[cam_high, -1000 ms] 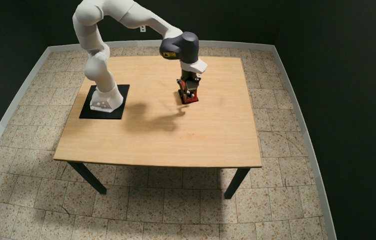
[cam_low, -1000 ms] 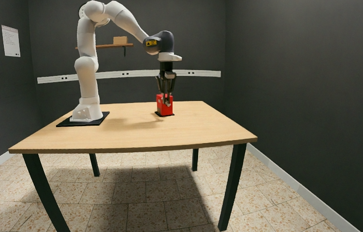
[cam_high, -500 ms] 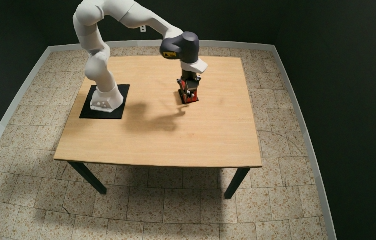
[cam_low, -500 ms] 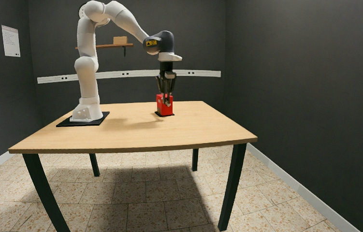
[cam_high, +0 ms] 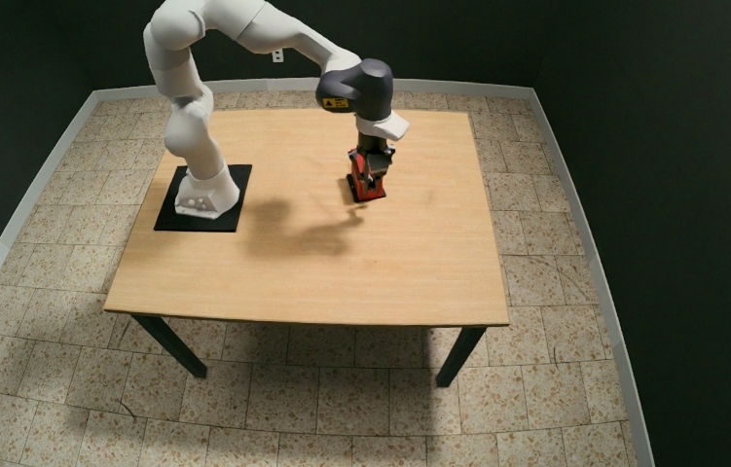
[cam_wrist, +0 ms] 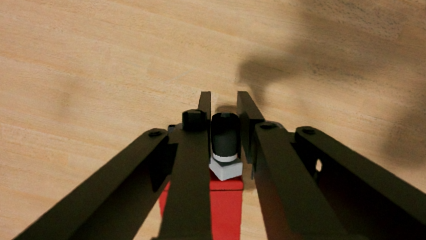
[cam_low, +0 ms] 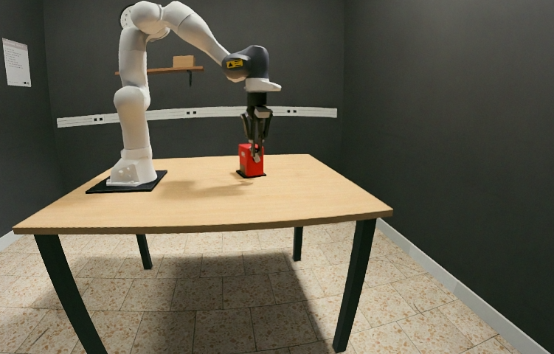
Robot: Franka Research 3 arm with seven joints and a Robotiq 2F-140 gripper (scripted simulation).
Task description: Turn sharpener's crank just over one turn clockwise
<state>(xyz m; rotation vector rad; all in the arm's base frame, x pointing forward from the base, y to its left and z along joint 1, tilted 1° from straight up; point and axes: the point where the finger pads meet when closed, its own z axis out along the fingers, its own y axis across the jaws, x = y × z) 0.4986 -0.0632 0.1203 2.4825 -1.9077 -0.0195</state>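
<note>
Now: hand 20 mm to the right of the crank and 20 mm above it.
</note>
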